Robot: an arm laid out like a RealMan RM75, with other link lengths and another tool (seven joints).
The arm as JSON. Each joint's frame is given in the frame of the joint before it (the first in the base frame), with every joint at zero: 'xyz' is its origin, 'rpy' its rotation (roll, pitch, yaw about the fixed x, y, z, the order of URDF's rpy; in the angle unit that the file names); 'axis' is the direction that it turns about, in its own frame. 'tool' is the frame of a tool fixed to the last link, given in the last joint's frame.
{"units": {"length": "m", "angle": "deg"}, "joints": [
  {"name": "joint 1", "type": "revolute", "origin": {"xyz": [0.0, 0.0, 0.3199], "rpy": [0.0, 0.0, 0.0]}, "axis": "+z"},
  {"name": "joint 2", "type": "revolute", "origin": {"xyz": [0.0, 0.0, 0.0], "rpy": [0.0, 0.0, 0.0]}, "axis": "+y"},
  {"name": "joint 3", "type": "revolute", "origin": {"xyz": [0.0, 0.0, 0.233], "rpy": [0.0, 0.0, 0.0]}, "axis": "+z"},
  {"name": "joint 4", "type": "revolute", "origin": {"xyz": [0.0, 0.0, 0.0], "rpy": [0.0, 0.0, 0.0]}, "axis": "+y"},
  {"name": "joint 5", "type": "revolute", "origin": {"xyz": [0.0, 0.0, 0.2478], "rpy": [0.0, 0.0, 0.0]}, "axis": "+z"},
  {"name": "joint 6", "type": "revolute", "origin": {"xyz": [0.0, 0.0, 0.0], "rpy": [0.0, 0.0, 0.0]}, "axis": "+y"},
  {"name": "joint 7", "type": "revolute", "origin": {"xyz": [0.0, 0.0, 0.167], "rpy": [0.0, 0.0, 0.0]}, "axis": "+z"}
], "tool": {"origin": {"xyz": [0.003, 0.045, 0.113], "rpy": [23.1, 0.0, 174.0]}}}
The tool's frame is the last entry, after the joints.
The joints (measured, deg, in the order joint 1, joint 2, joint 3, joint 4, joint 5, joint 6, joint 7), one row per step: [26.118 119.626 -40.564 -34.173 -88.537 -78.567 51.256]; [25.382 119.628 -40.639 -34.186 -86.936 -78.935 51.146]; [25.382 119.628 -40.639 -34.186 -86.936 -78.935 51.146]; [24.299 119.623 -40.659 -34.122 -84.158 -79.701 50.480]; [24.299 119.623 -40.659 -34.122 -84.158 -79.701 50.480]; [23.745 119.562 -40.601 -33.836 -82.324 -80.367 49.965]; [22.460 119.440 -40.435 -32.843 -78.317 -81.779 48.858]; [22.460 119.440 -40.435 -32.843 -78.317 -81.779 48.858]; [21.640 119.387 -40.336 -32.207 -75.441 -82.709 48.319]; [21.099 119.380 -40.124 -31.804 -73.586 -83.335 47.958]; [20.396 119.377 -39.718 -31.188 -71.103 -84.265 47.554]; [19.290 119.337 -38.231 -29.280 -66.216 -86.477 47.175]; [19.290 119.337 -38.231 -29.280 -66.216 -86.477 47.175]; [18.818 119.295 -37.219 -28.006 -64.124 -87.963 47.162]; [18.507 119.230 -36.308 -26.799 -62.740 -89.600 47.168]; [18.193 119.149 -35.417 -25.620 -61.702 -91.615 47.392]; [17.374 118.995 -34.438 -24.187 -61.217 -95.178 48.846]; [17.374 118.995 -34.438 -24.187 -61.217 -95.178 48.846]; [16.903 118.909 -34.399 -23.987 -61.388 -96.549 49.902]
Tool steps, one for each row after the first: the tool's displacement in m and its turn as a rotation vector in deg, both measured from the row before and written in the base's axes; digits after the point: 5 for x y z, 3 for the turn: [0.00069 -0.00043 0.00582 0.953 1.206 -0.383]; [0.00000 0.00000 0.00000 0.000 0.000 0.000]; [0.00032 -0.00050 0.01044 1.938 1.843 -0.222]; [0.00000 0.00000 0.00000 0.000 0.000 0.000]; [-0.00044 -0.00059 0.00687 1.245 1.293 0.009]; [0.00128 -0.00220 0.01442 2.684 2.947 -0.372]; [0.00000 0.00000 0.00000 0.000 0.000 0.000]; [0.00073 -0.00115 0.01097 1.947 2.169 -0.329]; [0.00102 -0.00075 0.00789 1.423 1.424 -0.280]; [0.00171 -0.00137 0.01118 1.969 2.024 -0.412]; [0.00471 -0.00373 0.02439 4.058 4.788 -1.043]; [0.00000 0.00000 0.00000 0.000 0.000 0.000]; [0.00275 -0.00380 0.01153 1.847 2.539 -0.387]; [0.00119 -0.00483 0.00830 1.323 2.009 0.078]; [-0.00016 -0.00662 0.00725 1.023 1.955 0.502]; [-0.00176 -0.01461 0.00665 0.048 2.905 1.414]; [0.00000 0.00000 0.00000 0.000 0.000 0.000]; [-0.00136 -0.00676 0.00091 -0.661 0.961 0.784]
